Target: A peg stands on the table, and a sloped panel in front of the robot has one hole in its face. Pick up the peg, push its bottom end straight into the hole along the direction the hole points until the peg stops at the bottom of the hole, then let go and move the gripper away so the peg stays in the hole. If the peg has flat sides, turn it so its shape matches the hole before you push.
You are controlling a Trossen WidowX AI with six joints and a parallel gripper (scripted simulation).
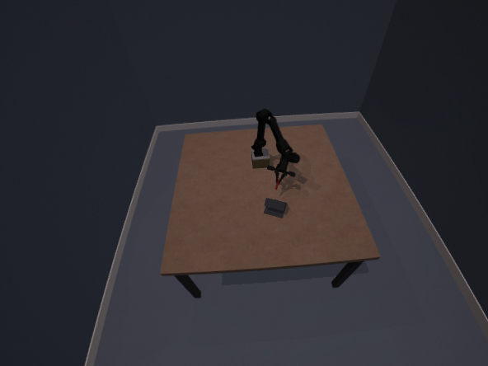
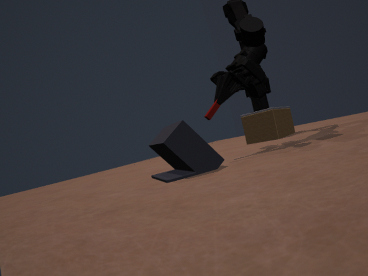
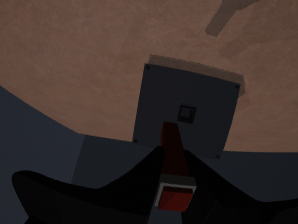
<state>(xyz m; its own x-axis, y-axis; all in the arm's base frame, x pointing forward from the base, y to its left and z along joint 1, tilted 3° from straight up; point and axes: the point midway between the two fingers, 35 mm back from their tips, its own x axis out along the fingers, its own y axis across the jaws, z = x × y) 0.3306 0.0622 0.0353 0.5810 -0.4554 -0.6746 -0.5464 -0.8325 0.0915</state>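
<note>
Now: the sloped panel 10 cm ahead of my gripper tip, 4 cm to the right of it and 8 cm below it. The rest, counted from my gripper tip: peg: 1 cm behind, 1 cm to the left, 1 cm above.
</note>
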